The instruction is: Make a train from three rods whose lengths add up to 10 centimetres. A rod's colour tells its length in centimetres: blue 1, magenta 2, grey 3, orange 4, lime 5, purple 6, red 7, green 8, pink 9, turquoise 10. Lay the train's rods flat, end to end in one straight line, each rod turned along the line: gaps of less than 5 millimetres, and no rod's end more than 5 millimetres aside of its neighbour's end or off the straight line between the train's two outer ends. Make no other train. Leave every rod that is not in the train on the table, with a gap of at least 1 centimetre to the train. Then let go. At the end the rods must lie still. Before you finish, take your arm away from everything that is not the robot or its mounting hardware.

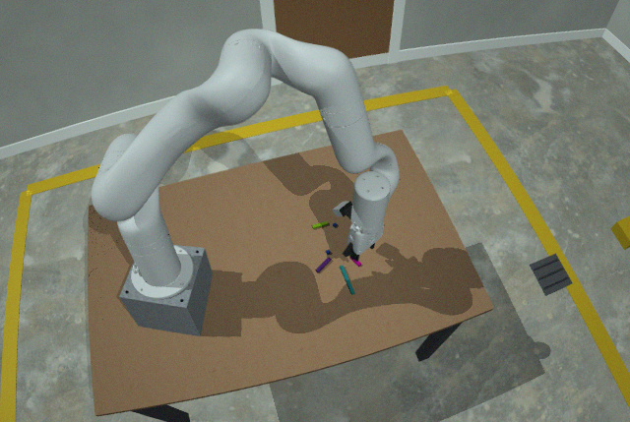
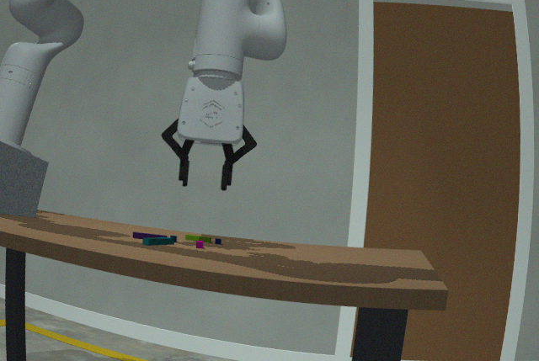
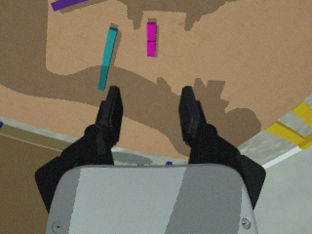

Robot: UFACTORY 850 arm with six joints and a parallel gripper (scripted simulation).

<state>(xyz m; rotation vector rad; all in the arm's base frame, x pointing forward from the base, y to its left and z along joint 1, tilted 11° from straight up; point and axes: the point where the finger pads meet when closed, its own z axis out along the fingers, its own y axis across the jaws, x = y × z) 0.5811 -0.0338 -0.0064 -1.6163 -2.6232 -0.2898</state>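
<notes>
The purple rod is 110 mm below my hand, 110 mm behind it and 30 mm to the left of it. From my hand the other things lie so: lime rod 170 mm to the left, 110 mm below, 90 mm behind; then turquoise rod 110 mm below, 50 mm behind, 40 mm to the right.
</notes>
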